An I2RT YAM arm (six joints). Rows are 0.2 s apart.
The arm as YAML. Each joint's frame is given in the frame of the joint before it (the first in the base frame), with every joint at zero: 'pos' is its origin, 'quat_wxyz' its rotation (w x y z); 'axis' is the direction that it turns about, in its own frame. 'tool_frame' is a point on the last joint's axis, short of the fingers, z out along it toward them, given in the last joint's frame.
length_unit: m
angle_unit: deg
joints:
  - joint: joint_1
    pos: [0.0, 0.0, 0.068]
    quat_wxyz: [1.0, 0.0, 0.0, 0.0]
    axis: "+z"
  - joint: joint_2
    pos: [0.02, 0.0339, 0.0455]
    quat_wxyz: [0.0, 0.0, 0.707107, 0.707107]
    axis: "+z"
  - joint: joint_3
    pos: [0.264, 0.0, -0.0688]
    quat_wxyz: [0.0, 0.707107, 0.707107, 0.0]
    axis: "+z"
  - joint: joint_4
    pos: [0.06, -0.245, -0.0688]
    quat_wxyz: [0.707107, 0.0, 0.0, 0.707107]
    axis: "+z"
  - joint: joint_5
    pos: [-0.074, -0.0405, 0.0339]
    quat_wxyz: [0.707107, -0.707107, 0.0, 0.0]
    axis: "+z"
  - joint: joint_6
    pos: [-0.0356, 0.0, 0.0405]
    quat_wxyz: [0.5, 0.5, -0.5, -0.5]
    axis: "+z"
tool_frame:
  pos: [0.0, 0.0, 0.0]
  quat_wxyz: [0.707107, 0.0, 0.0, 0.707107]
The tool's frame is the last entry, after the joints.
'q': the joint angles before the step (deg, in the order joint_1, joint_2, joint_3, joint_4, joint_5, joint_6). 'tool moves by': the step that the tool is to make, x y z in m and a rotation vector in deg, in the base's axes. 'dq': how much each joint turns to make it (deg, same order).
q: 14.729 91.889 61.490 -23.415 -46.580 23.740
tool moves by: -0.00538 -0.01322 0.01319 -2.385 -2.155 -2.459
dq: -1.839 -3.045 0.177 -2.887 2.647 -1.673
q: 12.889 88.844 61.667 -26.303 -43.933 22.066
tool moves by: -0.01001 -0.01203 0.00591 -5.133 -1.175 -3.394
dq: -1.294 -3.180 -0.942 -3.395 5.496 -1.845
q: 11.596 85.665 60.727 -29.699 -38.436 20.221
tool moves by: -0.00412 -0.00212 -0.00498 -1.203 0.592 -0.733
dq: -0.123 -0.598 -1.399 -0.103 1.218 -0.135
